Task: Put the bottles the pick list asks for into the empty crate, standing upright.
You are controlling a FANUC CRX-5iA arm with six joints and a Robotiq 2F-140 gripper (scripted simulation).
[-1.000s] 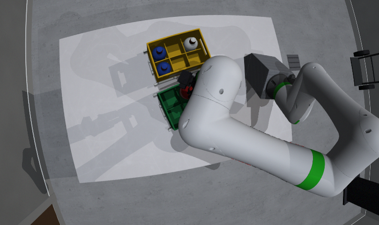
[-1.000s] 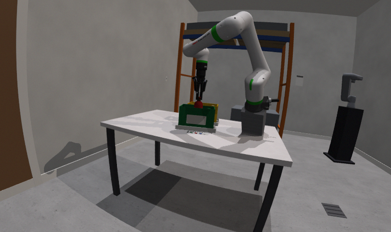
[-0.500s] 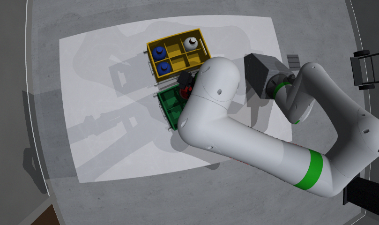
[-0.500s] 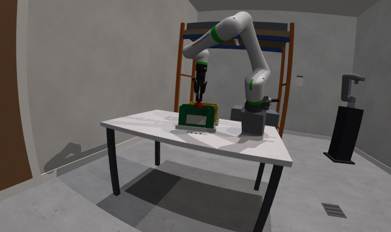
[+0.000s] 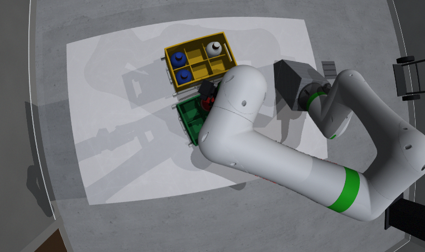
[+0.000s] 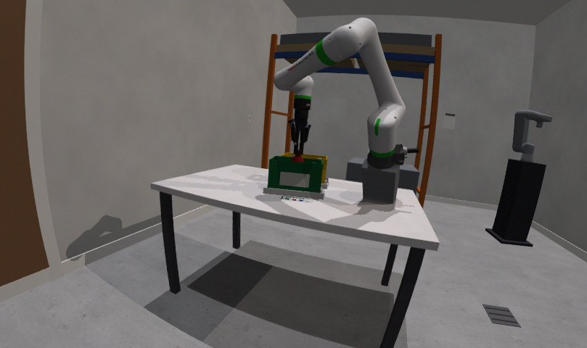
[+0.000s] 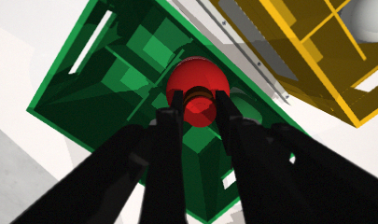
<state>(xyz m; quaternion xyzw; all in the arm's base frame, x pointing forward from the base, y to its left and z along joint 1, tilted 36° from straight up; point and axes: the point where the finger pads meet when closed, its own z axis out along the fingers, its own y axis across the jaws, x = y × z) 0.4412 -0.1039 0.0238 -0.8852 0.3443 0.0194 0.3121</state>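
My gripper is now 8 cm above the red bottle. Also, from my hand: yellow crate (20 cm to the right, 15 cm below); green crate (15 cm below, 4 cm to the left, 1 cm behind); green-label bottle (15 cm below, 9 cm behind, 2 cm to the right).
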